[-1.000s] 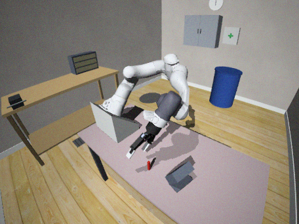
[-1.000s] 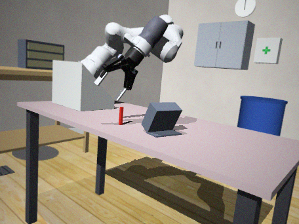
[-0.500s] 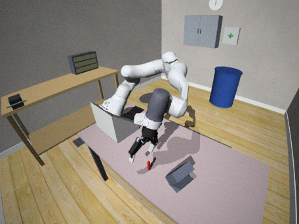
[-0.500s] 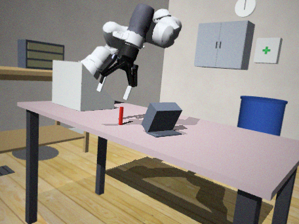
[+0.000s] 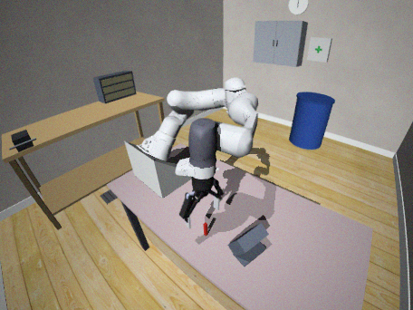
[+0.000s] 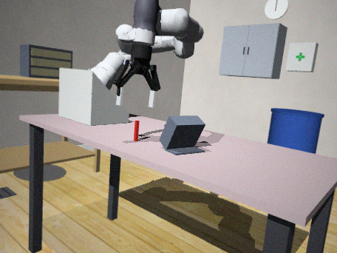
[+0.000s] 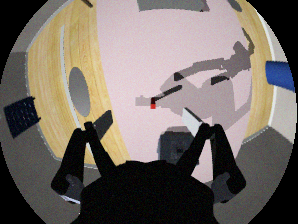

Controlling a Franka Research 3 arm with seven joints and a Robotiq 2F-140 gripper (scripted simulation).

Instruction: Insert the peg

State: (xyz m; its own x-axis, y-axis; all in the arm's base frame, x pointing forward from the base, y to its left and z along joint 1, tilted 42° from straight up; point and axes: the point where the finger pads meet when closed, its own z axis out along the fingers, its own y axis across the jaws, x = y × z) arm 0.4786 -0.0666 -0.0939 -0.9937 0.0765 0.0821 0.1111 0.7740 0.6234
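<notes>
Right now my hand is 1 cm to the right of the red peg and 11 cm above it.
</notes>
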